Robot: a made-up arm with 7 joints.
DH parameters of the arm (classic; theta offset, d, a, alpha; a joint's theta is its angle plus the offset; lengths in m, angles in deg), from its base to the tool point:
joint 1: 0 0.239 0 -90
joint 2: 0 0 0 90
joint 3: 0 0.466 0.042 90
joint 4: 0 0 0.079 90
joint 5: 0 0.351 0 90
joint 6: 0 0 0.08 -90
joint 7: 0 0.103 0 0
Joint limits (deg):
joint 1: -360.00..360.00
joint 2: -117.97..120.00
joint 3: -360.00..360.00
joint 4: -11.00..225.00
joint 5: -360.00..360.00
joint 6: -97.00..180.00
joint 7: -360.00..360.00
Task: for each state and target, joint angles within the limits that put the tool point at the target. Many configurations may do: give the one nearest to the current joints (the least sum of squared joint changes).
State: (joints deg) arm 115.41 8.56 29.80 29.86 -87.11 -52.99 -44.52
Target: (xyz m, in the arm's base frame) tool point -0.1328 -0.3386 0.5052
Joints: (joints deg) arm 149.65 -17.88 64.48 41.60 -84.97 -56.37 -44.52
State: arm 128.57 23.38 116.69 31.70 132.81 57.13 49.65
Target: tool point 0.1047 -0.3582 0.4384
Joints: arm 147.80 11.80 136.22 33.81 131.45 61.29 49.65
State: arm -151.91 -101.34 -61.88 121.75 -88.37 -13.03 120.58
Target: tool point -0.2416 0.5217 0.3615
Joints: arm -114.67 -100.00 -78.83 66.50 -101.72 -11.71 120.58
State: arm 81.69 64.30 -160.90 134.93 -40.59 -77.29 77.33
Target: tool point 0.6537 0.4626 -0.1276
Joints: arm 42.85 117.05 -152.98 148.44 -37.15 -45.30 77.33
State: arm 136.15 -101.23 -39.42 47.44 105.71 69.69 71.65
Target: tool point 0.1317 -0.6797 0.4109
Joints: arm 87.01 -117.97 -30.85 81.49 109.00 89.07 71.65
